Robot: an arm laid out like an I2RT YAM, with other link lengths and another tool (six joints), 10 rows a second.
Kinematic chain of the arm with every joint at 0, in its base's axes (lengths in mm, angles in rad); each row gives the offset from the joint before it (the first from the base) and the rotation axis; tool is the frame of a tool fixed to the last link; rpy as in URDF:
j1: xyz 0 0 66.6 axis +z
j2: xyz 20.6 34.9 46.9 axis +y
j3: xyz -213.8 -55.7 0 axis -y
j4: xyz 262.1 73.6 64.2 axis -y
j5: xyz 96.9 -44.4 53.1 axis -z
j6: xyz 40.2 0 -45.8 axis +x
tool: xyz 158 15 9 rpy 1.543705 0.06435 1.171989
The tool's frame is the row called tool.
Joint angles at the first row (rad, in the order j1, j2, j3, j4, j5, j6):
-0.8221, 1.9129, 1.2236, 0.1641, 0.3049, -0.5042
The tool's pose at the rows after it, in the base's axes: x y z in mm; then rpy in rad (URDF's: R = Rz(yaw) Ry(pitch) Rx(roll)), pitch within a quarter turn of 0, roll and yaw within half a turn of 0:
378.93 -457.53 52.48 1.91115 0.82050 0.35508
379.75 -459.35 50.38 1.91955 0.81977 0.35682
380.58 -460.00 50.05 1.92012 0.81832 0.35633
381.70 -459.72 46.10 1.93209 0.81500 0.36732
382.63 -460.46 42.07 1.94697 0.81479 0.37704
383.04 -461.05 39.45 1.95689 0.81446 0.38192
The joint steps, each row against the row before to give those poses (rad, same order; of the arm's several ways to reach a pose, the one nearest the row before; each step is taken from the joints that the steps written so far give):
-0.0001, 0.0206, 0.0198, -0.0168, -0.0032, 0.0120
-0.0004, 0.0133, 0.0150, -0.0082, 0.0018, 0.0048
0.0004, 0.0051, 0.0057, -0.0010, 0.0004, 0.0020
0.0000, 0.0102, 0.0054, -0.0028, -0.0052, 0.0042
-0.0001, 0.0141, 0.0131, -0.0097, -0.0012, 0.0041
0.0000, 0.0093, 0.0091, -0.0071, 0.0004, 0.0037

